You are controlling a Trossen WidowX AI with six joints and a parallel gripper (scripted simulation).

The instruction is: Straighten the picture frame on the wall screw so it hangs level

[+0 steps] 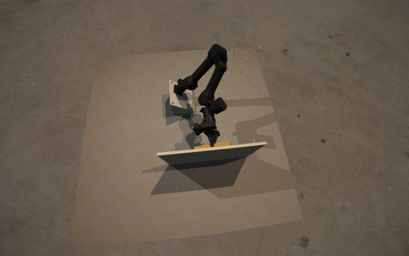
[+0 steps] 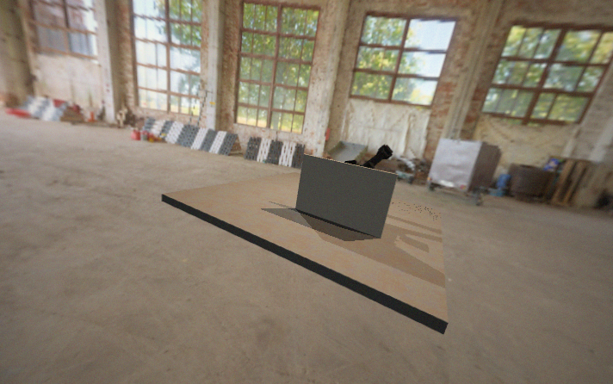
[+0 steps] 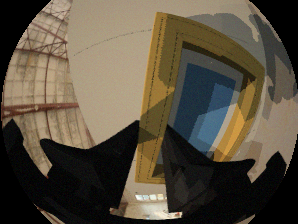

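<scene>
Now: the picture frame 50 mm below my gripper tip and 10 mm to the left of it. Also, from my gripper tip: wall panel: 70 mm below, 20 mm ahead, 10 mm to the right.
</scene>
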